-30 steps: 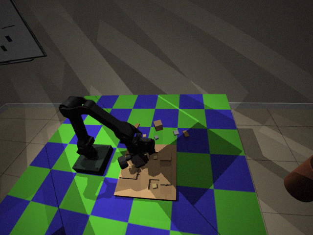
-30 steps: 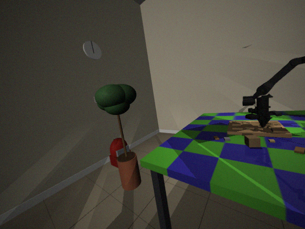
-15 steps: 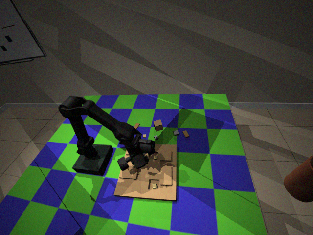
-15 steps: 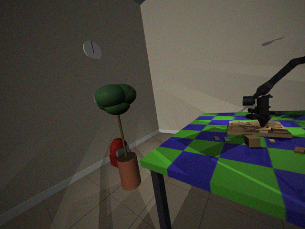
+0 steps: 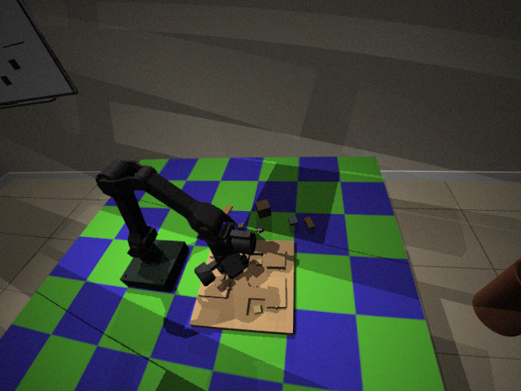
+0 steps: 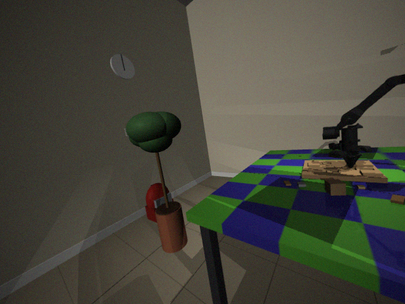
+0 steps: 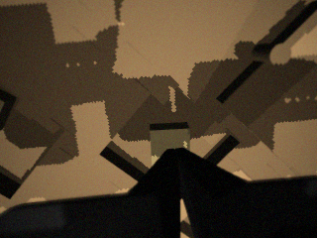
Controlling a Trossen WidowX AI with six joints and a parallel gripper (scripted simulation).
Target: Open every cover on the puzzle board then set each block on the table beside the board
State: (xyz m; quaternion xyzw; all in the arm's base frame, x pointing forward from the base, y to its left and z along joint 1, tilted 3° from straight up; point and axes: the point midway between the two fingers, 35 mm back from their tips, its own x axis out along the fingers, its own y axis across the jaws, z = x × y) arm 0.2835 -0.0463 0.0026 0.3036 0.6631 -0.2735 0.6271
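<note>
Right now the tan puzzle board is 50 mm ahead of my gripper tip, 10 mm to the right of it and 10 mm below it. The rest, counted from my gripper tip: brown cube 270 mm to the left, 100 mm ahead; then orange block 270 mm ahead, 200 mm to the left, 20 mm below.
</note>
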